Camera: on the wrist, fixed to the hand. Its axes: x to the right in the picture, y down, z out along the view.
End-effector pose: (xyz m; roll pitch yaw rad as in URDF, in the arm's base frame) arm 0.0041 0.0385 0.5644 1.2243 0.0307 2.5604
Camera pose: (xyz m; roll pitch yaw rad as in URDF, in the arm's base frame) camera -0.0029 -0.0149 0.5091 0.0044 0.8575 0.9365
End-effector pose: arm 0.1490 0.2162 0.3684 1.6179 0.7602 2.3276
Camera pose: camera 0.1274 0.1426 0.3594 -1.1914 0.7481 -0.3726
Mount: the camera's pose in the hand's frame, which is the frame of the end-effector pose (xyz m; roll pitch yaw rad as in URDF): -0.0218 -0.0362 -0.0646 0.0690 -0.3656 -1.5831
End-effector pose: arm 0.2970 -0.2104 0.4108 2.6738 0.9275 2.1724
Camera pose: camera 0.2350 -0.2287 0.4530 -1.9706 0.4498 -1.8121
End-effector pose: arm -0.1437 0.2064 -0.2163 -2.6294 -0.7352 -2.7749
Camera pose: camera -0.0823 0.2301 -0.1760 2.4647 -0.1008 -1.0969
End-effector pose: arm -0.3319 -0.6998 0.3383 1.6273 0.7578 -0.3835
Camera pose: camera -0.3424 -0.6238 0.3297 -1.1985 0.7532 -3.0950
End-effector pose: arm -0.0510 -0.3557 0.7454 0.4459 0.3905 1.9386
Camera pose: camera -0.0292 -0.3990 0.6854 -0.3278 0.0698 0.3265
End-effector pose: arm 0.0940 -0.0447 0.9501 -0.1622 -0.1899 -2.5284
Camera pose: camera 0.0760 -0.0009 0.8891 0.2899 -0.5148 2.0615
